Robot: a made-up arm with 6 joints. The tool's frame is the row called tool. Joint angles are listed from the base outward.
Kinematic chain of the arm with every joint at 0, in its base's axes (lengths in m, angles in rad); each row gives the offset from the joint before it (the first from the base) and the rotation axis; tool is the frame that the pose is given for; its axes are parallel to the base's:
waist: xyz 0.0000 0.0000 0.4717 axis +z
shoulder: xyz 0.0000 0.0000 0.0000 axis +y
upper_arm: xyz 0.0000 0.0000 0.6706 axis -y
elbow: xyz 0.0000 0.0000 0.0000 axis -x
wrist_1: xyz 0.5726 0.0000 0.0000 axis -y
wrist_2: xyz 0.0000 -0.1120 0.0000 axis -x
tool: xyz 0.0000 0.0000 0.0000
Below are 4 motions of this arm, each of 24 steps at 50 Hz.
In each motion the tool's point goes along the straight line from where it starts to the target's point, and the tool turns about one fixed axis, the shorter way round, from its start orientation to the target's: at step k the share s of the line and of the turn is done. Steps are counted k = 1, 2, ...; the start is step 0. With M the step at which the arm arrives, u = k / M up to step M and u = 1 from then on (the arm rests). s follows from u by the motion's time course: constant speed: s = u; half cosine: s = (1 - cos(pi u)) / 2; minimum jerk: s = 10 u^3 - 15 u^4 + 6 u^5.
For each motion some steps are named. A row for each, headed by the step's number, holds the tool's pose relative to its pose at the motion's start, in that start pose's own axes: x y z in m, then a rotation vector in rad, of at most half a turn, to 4 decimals.
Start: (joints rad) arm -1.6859 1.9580 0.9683 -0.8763 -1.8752 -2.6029
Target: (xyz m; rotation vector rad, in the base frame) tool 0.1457 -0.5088 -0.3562 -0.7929 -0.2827 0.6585
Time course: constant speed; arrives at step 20
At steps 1, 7, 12, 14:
1: 0.0229 0.0029 0.0034 0.0074 -0.0051 -0.0010
7: 0.1605 0.0205 0.0240 0.0515 -0.0359 -0.0070
12: 0.2751 0.0351 0.0411 0.0882 -0.0616 -0.0120
14: 0.3209 0.0409 0.0479 0.1029 -0.0719 -0.0141

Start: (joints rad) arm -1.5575 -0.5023 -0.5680 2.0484 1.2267 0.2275
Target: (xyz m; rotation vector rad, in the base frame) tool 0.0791 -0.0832 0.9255 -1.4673 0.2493 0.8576
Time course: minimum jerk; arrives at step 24
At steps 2, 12, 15, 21, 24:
2: 0.0003 0.0006 0.0011 0.0002 -0.0035 0.0008
12: 0.0292 0.0621 0.1110 0.0237 -0.3441 0.0742
15: 0.0423 0.0901 0.1609 0.0343 -0.4987 0.1076
21: 0.0574 0.1223 0.2185 0.0466 -0.6771 0.1461
24: 0.0583 0.1243 0.2220 0.0474 -0.6881 0.1485

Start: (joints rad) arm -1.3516 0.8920 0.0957 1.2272 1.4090 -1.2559
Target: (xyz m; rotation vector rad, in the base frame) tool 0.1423 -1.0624 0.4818 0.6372 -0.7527 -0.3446
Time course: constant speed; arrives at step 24
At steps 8, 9, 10, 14, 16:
8: -0.0116 -0.0365 -0.0063 0.0518 -0.2084 -0.0292
9: -0.0131 -0.0411 -0.0071 0.0583 -0.2344 -0.0329
10: -0.0145 -0.0456 -0.0079 0.0647 -0.2604 -0.0365
14: -0.0203 -0.0639 -0.0111 0.0906 -0.3646 -0.0512
16: -0.0232 -0.0730 -0.0127 0.1036 -0.4167 -0.0585

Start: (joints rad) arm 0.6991 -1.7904 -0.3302 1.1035 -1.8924 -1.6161
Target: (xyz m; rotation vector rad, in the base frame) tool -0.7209 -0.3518 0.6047 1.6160 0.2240 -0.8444
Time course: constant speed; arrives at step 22
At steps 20, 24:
20: -0.1209 -0.3385 -0.0415 0.0350 0.0355 -0.2806
24: -0.1329 -0.3723 -0.0456 0.0385 0.0390 -0.3086

